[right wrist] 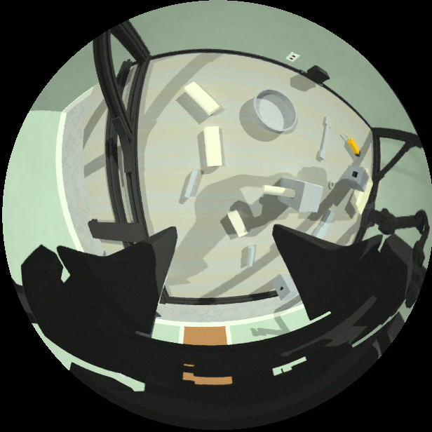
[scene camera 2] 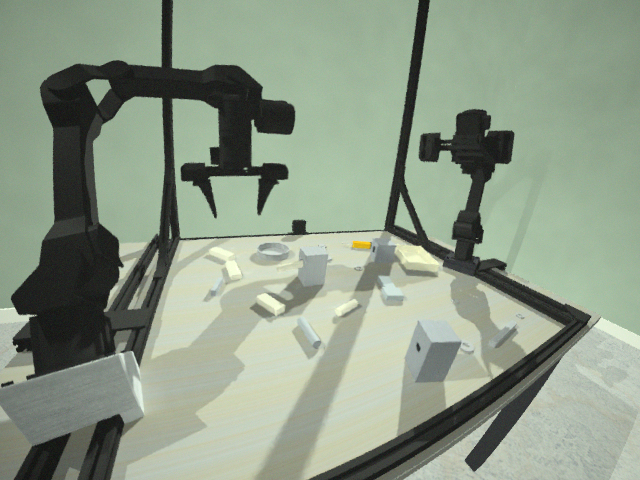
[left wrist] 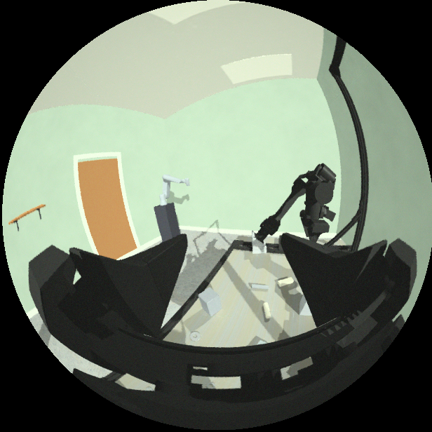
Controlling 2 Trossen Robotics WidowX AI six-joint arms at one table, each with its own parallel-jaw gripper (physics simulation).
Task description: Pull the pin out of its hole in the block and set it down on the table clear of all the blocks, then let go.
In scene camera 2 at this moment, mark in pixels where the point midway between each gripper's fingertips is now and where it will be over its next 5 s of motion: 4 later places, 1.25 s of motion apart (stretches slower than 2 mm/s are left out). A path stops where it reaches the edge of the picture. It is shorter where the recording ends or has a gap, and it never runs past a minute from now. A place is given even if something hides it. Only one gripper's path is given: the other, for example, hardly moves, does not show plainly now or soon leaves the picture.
The right gripper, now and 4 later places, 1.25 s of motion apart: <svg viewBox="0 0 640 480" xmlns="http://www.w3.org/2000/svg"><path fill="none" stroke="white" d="M237 216L273 203L290 241L289 242L288 263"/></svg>
